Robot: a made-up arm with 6 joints.
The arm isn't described. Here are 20 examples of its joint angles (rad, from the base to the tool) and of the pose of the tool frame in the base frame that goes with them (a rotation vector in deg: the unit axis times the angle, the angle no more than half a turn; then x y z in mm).
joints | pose
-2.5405 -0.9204 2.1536 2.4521 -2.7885 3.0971 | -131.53 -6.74 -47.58 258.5 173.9 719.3
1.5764 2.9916 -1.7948 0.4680 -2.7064 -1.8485 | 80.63 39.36 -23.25 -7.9 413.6 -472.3
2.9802 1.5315 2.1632 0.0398 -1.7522 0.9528 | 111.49 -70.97 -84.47 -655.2 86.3 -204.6
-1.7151 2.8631 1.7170 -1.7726 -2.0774 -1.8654 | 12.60 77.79 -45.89 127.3 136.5 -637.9
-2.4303 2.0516 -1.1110 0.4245 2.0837 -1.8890 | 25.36 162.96 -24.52 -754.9 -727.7 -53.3
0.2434 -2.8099 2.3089 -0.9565 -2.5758 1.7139 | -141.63 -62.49 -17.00 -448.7 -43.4 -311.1
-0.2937 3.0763 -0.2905 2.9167 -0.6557 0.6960 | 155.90 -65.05 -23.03 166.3 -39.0 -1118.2
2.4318 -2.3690 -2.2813 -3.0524 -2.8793 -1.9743 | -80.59 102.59 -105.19 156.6 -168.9 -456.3
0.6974 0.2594 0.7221 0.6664 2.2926 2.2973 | -83.28 -123.96 6.72 362.1 392.8 1070.7
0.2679 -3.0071 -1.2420 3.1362 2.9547 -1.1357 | -49.91 -41.88 119.36 178.7 73.9 -757.7
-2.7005 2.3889 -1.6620 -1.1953 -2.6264 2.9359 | 44.48 114.43 16.22 -649.8 -382.0 -160.3
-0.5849 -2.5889 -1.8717 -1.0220 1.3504 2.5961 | 127.06 14.12 -38.69 -32.6 -45.8 -675.1
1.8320 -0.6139 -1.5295 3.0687 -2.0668 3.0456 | 6.47 0.52 101.50 193.4 -792.0 671.3
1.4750 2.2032 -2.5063 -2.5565 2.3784 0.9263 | 129.06 76.44 8.97 58.8 477.9 4.4
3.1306 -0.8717 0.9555 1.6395 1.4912 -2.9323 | 59.77 -76.35 86.33 575.4 -125.9 1090.3
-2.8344 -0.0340 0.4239 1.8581 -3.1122 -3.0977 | -141.43 78.61 -19.72 -85.5 -49.4 1244.6
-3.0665 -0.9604 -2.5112 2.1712 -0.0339 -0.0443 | 84.83 -140.69 -13.70 483.7 15.1 121.5
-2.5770 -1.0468 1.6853 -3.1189 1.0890 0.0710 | -7.40 25.22 36.64 415.3 237.0 974.3
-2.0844 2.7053 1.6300 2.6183 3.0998 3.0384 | 73.80 25.57 -81.22 5.0 -43.9 -683.9
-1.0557 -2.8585 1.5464 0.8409 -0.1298 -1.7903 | 0.58 -91.82 -89.58 -342.1 633.9 -481.0
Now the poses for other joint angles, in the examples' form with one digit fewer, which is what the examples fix.
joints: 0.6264 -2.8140 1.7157 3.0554 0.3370 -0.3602
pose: 99.0 56.4 -130.3 -601 -402 -390
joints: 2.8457 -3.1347 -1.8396 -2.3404 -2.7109 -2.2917
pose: 135.5 -38.9 74.2 -323 43 -577
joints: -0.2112 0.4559 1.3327 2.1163 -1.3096 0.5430
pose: 119.9 -29.9 13.7 742 -216 723
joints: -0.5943 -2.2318 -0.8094 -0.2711 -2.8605 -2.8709
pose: 31.1 -12.0 174.1 -506 380 -658
